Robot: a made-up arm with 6 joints.
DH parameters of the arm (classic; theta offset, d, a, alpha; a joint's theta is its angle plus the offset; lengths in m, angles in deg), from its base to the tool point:
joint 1: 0 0.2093 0 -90
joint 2: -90 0 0.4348 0
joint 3: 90 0.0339 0 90
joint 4: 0 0.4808 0 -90
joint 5: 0 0 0 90
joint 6: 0 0.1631 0 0
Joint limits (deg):
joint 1: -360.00..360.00
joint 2: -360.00..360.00
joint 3: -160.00..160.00
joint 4: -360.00..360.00
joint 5: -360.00..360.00
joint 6: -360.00..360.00
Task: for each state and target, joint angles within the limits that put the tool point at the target. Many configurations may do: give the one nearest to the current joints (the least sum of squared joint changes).
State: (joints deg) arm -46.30 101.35 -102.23 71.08 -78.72 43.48
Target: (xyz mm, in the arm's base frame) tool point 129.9 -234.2 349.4
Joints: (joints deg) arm -38.03 133.76 -132.67 61.28 -104.69 43.48
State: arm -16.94 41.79 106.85 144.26 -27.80 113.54
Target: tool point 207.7 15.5 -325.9
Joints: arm 2.27 81.81 114.65 148.73 -18.33 113.54
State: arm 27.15 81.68 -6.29 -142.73 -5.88 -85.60
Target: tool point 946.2 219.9 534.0
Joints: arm 11.57 93.86 -36.27 -142.85 4.85 -85.60
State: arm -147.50 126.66 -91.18 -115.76 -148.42 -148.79
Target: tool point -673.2 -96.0 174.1
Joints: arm -182.07 122.02 -73.97 -122.86 -140.95 -148.79
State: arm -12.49 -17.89 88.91 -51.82 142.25 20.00
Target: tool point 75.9 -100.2 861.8
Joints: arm -16.83 -24.18 62.59 -60.82 130.78 20.00
